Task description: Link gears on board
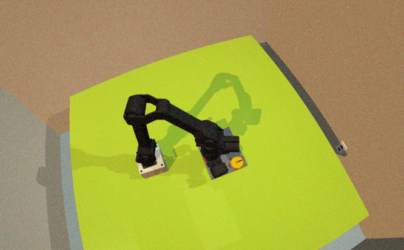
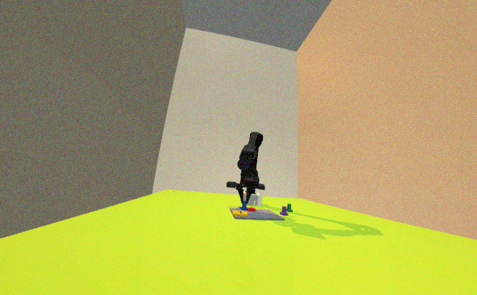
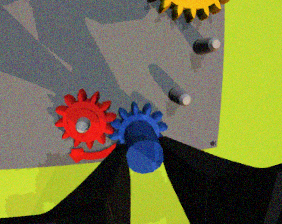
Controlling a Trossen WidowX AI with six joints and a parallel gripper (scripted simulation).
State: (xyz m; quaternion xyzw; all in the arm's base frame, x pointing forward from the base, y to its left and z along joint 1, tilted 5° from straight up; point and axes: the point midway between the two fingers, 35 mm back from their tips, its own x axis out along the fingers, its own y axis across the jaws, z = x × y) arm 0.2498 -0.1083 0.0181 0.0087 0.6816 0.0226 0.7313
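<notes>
Now: gripper tip 10 mm above the blue gear. From my gripper tip the other things lie so: purple gear: 50 mm ahead, 190 mm to the left, 20 mm below; green gear: 30 mm behind, 270 mm to the left, 20 mm below; red gear: 10 mm ahead, 30 mm to the left, 20 mm below.
</notes>
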